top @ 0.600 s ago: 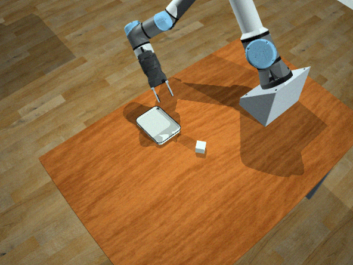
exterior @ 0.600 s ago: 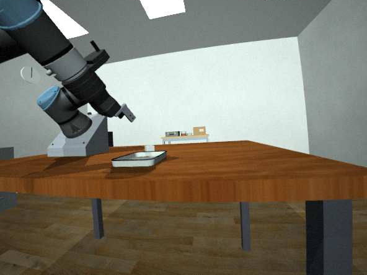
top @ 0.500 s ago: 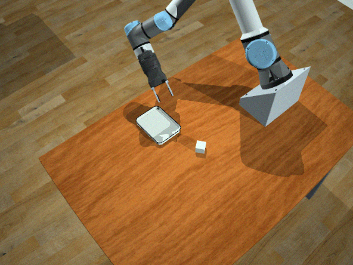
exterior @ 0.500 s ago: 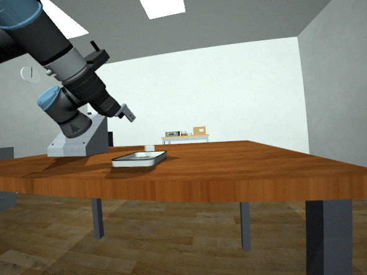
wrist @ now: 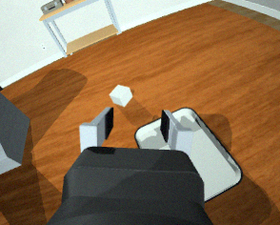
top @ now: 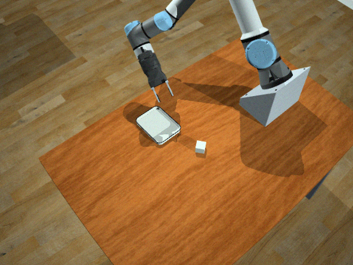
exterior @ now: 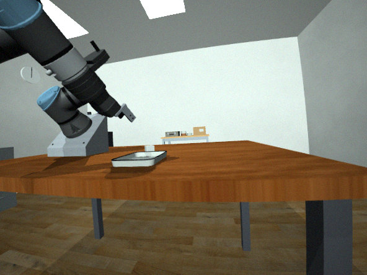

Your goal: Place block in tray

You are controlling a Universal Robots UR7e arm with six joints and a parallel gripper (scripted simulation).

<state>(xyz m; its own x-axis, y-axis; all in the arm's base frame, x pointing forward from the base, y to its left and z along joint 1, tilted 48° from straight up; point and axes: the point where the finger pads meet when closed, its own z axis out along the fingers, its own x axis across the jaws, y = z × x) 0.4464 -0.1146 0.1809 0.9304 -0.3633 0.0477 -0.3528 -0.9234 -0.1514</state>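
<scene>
Now: hand 210 mm to the right of the white block, 140 mm above it and 30 mm past it. From my hand the other things lie so: white tray 140 mm below, 50 mm ahead, 20 mm to the left.
</scene>
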